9 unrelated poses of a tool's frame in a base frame.
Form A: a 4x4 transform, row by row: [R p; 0 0 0 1], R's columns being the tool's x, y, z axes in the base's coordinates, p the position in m. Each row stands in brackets.
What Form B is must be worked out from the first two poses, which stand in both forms.
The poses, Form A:
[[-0.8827 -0.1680 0.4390 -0.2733], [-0.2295 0.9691 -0.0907 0.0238], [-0.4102 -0.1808 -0.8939 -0.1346], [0 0 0 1]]
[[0.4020 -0.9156 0.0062 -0.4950], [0.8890 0.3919 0.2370 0.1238], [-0.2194 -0.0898 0.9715 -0.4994], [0 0 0 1]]
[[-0.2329 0.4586 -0.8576 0.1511], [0.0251 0.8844 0.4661 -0.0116], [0.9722 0.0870 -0.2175 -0.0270], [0 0 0 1]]
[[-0.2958 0.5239 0.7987 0.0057], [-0.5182 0.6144 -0.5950 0.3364], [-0.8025 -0.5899 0.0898 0.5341], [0 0 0 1]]
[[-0.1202 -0.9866 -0.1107 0.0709], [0.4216 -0.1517 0.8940 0.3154], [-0.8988 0.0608 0.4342 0.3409], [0 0 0 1]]
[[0.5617 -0.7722 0.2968 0.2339], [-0.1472 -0.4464 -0.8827 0.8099], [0.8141 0.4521 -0.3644 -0.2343], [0 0 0 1]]
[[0.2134 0.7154 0.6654 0.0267], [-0.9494 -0.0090 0.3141 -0.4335], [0.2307 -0.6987 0.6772 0.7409], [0 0 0 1]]
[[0.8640 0.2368 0.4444 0.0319], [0.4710 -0.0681 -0.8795 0.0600], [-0.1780 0.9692 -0.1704 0.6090], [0 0 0 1]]
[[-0.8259 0.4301 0.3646 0.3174], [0.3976 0.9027 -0.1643 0.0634], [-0.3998 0.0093 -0.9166 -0.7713], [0 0 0 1]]
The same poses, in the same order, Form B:
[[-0.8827 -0.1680 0.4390 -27.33], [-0.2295 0.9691 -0.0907 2.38], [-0.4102 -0.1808 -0.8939 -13.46], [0 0 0 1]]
[[0.4020 -0.9156 0.0062 -49.50], [0.8890 0.3919 0.2370 12.38], [-0.2194 -0.0898 0.9715 -49.94], [0 0 0 1]]
[[-0.2329 0.4586 -0.8576 15.11], [0.0251 0.8844 0.4661 -1.16], [0.9722 0.0870 -0.2175 -2.70], [0 0 0 1]]
[[-0.2958 0.5239 0.7987 0.57], [-0.5182 0.6144 -0.5950 33.64], [-0.8025 -0.5899 0.0898 53.41], [0 0 0 1]]
[[-0.1202 -0.9866 -0.1107 7.09], [0.4216 -0.1517 0.8940 31.54], [-0.8988 0.0608 0.4342 34.09], [0 0 0 1]]
[[0.5617 -0.7722 0.2968 23.39], [-0.1472 -0.4464 -0.8827 80.99], [0.8141 0.4521 -0.3644 -23.43], [0 0 0 1]]
[[0.2134 0.7154 0.6654 2.67], [-0.9494 -0.0090 0.3141 -43.35], [0.2307 -0.6987 0.6772 74.09], [0 0 0 1]]
[[0.8640 0.2368 0.4444 3.19], [0.4710 -0.0681 -0.8795 6.00], [-0.1780 0.9692 -0.1704 60.90], [0 0 0 1]]
[[-0.8259 0.4301 0.3646 31.74], [0.3976 0.9027 -0.1643 6.34], [-0.3998 0.0093 -0.9166 -77.13], [0 0 0 1]]

